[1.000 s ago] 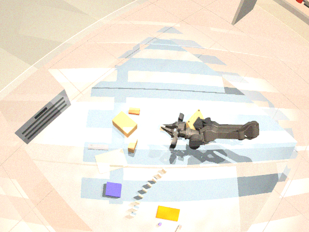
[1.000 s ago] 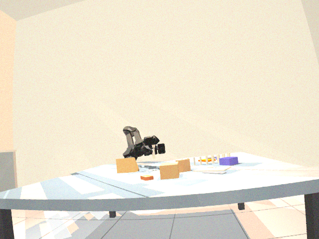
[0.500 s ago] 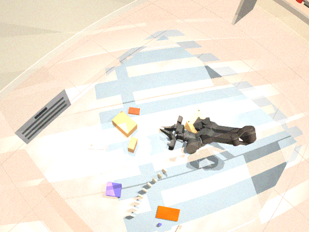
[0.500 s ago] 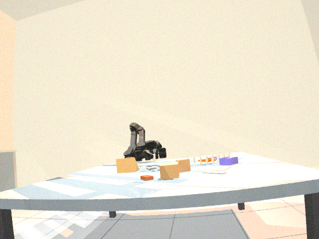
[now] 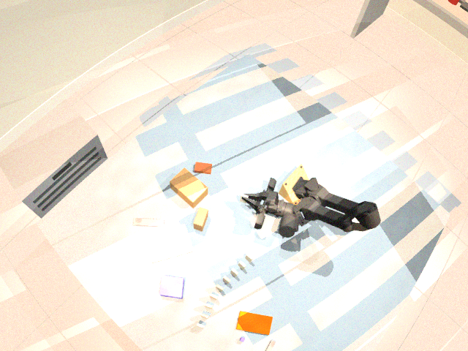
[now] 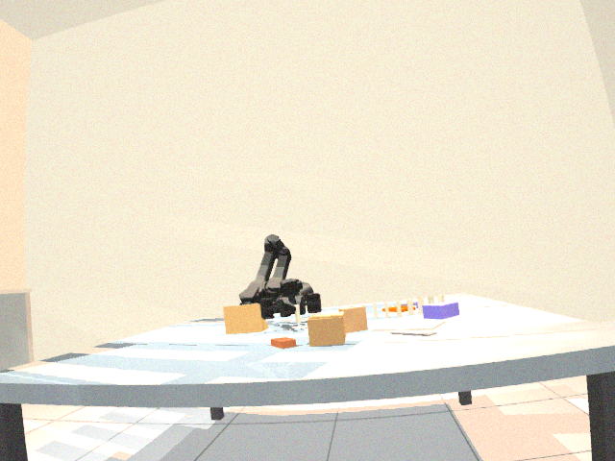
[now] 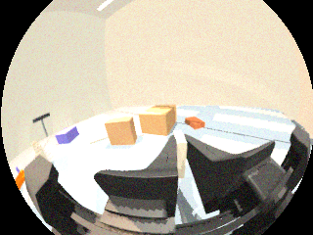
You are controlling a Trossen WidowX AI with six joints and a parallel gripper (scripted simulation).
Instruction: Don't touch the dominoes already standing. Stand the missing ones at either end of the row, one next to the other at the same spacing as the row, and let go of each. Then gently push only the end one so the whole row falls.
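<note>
The tan block is 15 cm ahead of my gripper tip, 7 cm to the right of it and 4 cm below it. Round my gripper tip: tan box (18 cm to the right, 8 cm ahead, 4 cm below); then orange block (20 cm to the right, 6 cm below, 2 cm behind); then sheet (29 cm ahead, 11 cm to the right, 7 cm below).
</note>
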